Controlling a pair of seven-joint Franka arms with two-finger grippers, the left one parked.
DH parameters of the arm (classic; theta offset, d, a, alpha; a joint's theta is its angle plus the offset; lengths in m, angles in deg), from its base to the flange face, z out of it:
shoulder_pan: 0 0.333 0 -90
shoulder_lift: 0 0 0 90
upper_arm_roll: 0 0.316 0.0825 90
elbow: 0 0 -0.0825 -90
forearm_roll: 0 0.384 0 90
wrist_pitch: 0 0 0.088 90
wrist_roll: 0 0.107 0 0
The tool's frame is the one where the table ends.
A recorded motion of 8 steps. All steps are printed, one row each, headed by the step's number.
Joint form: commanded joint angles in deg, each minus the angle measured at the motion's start. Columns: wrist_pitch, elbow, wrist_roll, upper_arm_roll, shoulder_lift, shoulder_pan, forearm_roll.
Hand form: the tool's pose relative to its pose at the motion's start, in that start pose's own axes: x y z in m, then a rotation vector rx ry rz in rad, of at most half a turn. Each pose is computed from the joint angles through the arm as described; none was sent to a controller.
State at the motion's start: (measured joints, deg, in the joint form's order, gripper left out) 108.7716 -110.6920 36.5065 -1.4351 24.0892 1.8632 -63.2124
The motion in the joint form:
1: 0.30 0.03 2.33 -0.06 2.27 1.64 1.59
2: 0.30 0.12 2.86 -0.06 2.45 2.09 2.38
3: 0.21 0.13 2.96 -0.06 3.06 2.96 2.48
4: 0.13 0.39 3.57 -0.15 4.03 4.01 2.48
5: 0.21 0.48 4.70 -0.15 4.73 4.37 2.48
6: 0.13 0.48 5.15 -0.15 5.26 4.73 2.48
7: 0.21 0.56 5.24 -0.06 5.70 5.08 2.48
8: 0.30 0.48 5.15 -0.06 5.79 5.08 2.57
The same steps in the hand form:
1: -0.0009 -0.0303 -0.0022 0.0183 -0.0094 0.0022
2: -0.0010 -0.0346 -0.0056 0.0276 -0.0119 0.0104
3: -0.0014 -0.0445 -0.0098 0.0255 -0.0070 -0.0042
4: -0.0009 -0.0566 -0.0138 0.0209 -0.0005 -0.0128
5: -0.0010 -0.0643 -0.0136 0.0199 0.0000 -0.0053
6: -0.0018 -0.0707 -0.0136 0.0172 -0.0008 -0.0084
7: -0.0018 -0.0766 -0.0154 0.0173 0.0032 -0.0162
8: -0.0023 -0.0780 -0.0147 0.0191 0.0018 -0.0197

